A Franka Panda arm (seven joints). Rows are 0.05 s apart.
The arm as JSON. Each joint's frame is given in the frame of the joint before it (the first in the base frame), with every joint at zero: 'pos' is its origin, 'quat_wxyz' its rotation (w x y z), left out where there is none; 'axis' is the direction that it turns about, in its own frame. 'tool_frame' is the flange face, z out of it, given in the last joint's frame.
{
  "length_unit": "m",
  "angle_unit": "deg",
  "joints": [
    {
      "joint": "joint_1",
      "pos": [
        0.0,
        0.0,
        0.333
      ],
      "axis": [
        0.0,
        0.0,
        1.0
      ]
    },
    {
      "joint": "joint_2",
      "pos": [
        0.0,
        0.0,
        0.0
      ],
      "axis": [
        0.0,
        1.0,
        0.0
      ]
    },
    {
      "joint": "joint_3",
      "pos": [
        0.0,
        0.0,
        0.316
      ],
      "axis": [
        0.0,
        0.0,
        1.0
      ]
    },
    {
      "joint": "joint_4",
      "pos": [
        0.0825,
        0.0,
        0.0
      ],
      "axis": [
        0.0,
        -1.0,
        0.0
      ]
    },
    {
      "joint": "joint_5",
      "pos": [
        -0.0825,
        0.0,
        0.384
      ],
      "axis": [
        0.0,
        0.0,
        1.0
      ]
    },
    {
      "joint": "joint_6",
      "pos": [
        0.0,
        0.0,
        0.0
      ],
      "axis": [
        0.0,
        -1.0,
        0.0
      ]
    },
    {
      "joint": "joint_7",
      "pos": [
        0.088,
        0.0,
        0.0
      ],
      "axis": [
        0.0,
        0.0,
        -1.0
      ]
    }
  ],
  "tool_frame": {
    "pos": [
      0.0,
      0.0,
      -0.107
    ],
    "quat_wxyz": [
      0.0,
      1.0,
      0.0,
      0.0
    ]
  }
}
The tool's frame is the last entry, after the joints.
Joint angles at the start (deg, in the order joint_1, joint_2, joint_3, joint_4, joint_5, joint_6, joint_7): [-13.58 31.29 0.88 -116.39 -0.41 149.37 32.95]
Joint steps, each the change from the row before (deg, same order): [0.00 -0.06 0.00 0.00 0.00 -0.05 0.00]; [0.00 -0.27 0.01 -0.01 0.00 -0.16 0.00]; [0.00 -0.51 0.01 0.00 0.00 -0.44 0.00]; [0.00 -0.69 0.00 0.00 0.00 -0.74 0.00]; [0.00 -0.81 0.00 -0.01 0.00 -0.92 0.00]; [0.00 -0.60 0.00 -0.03 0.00 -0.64 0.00]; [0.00 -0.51 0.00 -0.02 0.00 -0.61 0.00]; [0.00 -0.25 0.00 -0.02 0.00 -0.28 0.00]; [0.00 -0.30 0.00 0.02 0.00 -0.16 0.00]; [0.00 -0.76 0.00 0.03 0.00 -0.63 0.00]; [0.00 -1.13 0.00 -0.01 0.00 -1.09 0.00]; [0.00 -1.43 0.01 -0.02 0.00 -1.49 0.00]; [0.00 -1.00 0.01 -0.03 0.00 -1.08 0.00]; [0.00 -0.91 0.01 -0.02 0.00 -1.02 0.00]
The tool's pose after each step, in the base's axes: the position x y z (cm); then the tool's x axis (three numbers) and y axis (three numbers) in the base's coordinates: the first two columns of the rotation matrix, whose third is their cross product. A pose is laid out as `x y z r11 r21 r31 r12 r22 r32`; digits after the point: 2 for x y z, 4 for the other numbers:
58.62 -13.20 17.60 0.7014 -0.7124 0.0227 -0.7122 -0.7017 -0.0196
58.65 -13.20 17.85 0.7015 -0.7123 0.0242 -0.7120 -0.7019 -0.0206
58.71 -13.21 18.32 0.7016 -0.7122 0.0253 -0.7119 -0.7020 -0.0212
58.75 -13.22 18.93 0.7016 -0.7121 0.0247 -0.7118 -0.7020 -0.0205
58.77 -13.23 19.62 0.7017 -0.7121 0.0230 -0.7118 -0.7021 -0.0191
58.78 -13.23 20.13 0.7018 -0.7121 0.0221 -0.7118 -0.7021 -0.0183
58.77 -13.23 20.56 0.7018 -0.7120 0.0205 -0.7118 -0.7021 -0.0170
58.76 -13.23 20.76 0.7019 -0.7120 0.0198 -0.7118 -0.7021 -0.0165
58.81 -13.24 21.07 0.7018 -0.7120 0.0222 -0.7118 -0.7022 -0.0179
58.87 -13.26 21.79 0.7018 -0.7120 0.0247 -0.7117 -0.7022 -0.0192
58.88 -13.26 22.80 0.7018 -0.7119 0.0253 -0.7117 -0.7022 -0.0192
58.84 -13.25 24.05 0.7020 -0.7118 0.0244 -0.7116 -0.7024 -0.0180
58.79 -13.23 24.91 0.7022 -0.7116 0.0229 -0.7115 -0.7025 -0.0168
58.72 -13.21 25.69 0.7024 -0.7115 0.0211 -0.7114 -0.7027 -0.0153

